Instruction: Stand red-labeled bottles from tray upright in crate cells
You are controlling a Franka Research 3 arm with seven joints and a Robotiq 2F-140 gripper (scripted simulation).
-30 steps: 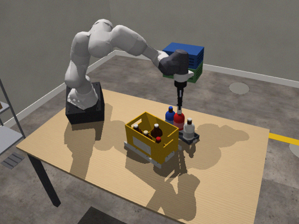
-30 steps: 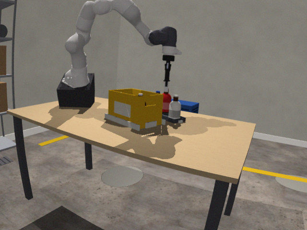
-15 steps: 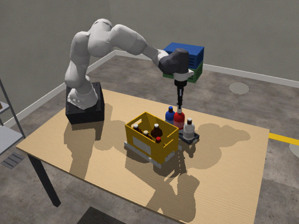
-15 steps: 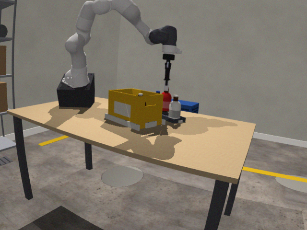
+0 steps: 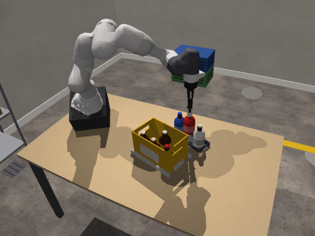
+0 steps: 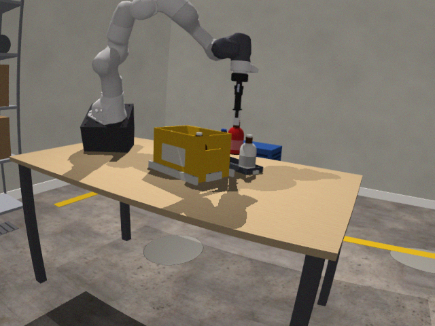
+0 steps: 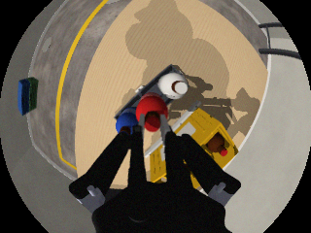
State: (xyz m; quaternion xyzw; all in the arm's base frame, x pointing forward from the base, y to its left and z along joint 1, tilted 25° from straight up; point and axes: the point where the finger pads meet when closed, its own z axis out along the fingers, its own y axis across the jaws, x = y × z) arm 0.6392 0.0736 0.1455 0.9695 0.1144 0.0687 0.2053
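The red-labeled bottle is 8 cm below my hand. From my hand the other things lie so: blue-labeled bottle 7 cm behind, 5 cm to the left, 14 cm below; white-labeled bottle 7 cm ahead, 5 cm to the right, 14 cm below; yellow crate 14 cm behind, 19 cm to the right, 14 cm below.
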